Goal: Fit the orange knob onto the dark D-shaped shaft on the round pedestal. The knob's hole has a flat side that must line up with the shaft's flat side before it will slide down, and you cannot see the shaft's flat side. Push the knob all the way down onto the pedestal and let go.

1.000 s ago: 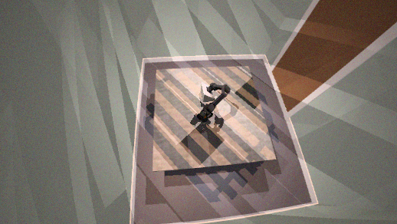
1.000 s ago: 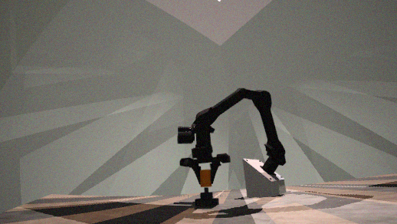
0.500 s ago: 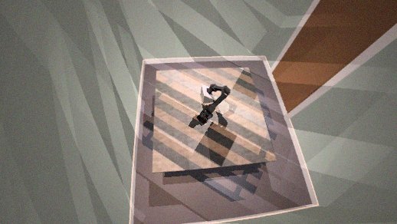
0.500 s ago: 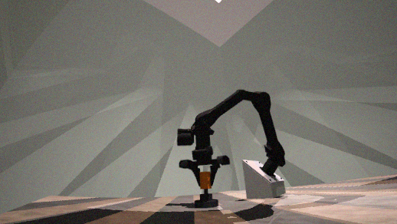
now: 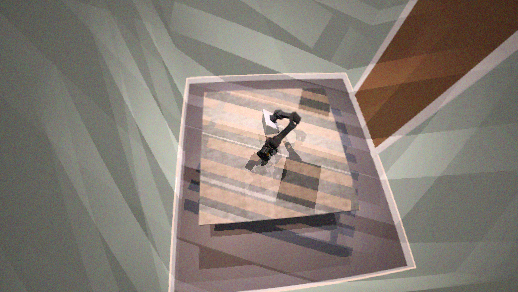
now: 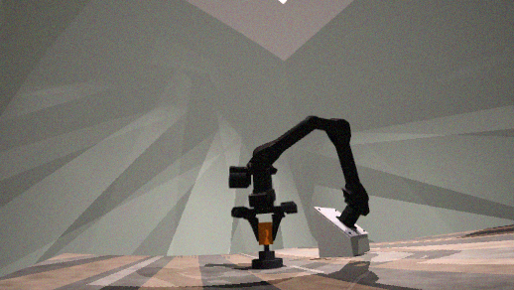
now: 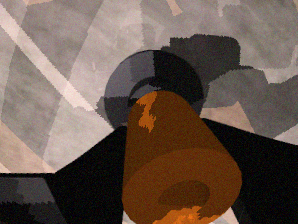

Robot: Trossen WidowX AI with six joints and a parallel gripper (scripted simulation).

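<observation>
My gripper tip is 2 cm below the orange knob. From my gripper tip the other things lie so: dark round pedestal (4 cm below).
</observation>
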